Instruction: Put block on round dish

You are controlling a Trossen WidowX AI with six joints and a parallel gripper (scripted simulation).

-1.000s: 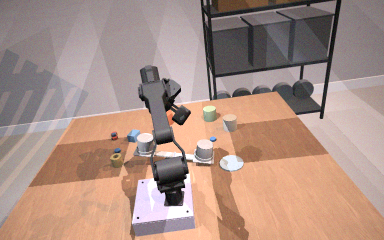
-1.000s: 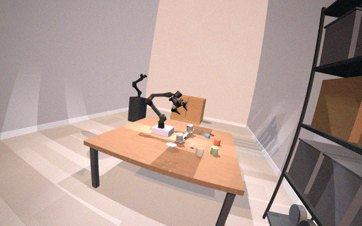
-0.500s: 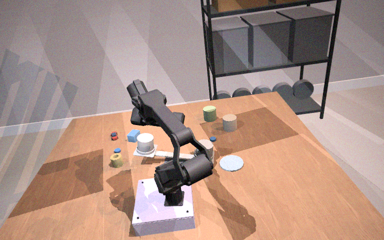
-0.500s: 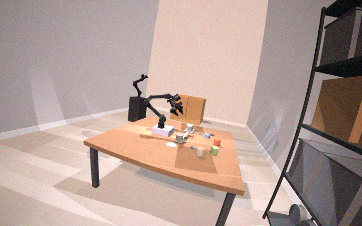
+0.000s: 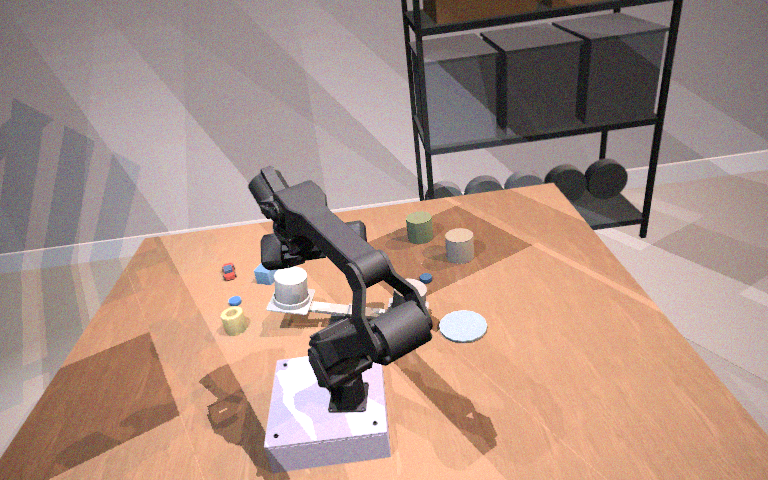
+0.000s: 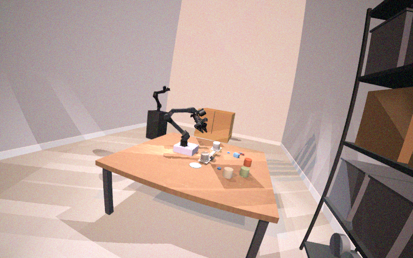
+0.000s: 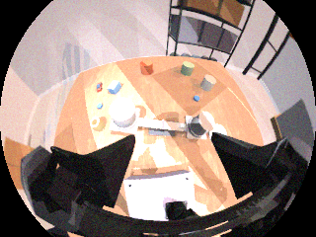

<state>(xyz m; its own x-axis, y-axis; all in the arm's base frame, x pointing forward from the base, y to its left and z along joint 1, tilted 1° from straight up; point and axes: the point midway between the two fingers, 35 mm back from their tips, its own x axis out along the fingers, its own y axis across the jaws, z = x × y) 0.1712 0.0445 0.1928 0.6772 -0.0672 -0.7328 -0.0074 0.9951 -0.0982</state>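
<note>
Right now the teal block is 19 cm below my gripper tip, 13 cm to the right of it and 8 cm ahead of it. Also, from my gripper tip: blue box: 29 cm ahead, 24 cm to the left, 22 cm below; then round dish: 25 cm to the right, 23 cm below, 6 cm ahead; then beige cylinder: 34 cm ahead, 24 cm to the right, 20 cm below.
</note>
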